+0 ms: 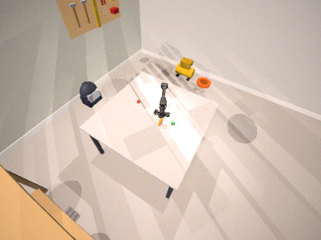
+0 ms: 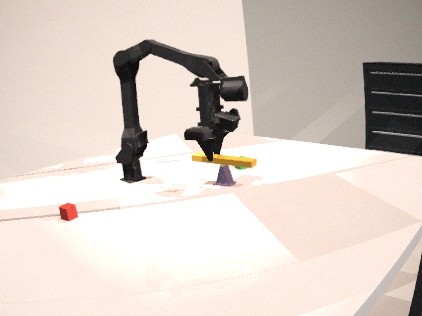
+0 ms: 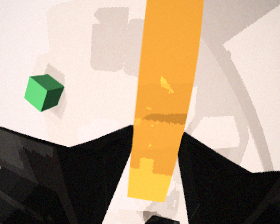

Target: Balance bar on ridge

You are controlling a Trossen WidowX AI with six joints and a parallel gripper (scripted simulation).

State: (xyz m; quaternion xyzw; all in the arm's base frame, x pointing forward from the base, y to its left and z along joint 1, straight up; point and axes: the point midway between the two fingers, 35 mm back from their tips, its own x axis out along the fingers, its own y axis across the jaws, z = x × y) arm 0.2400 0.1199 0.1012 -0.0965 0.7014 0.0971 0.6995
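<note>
Right now the orange-yellow bar is 3 cm ahead of my gripper tip and 1 cm to the left of it. From my gripper tip the other things lie so: red cube (42 cm to the right, 10 cm behind, 5 cm below); green cube (15 cm to the left, 5 cm below, 3 cm behind).
</note>
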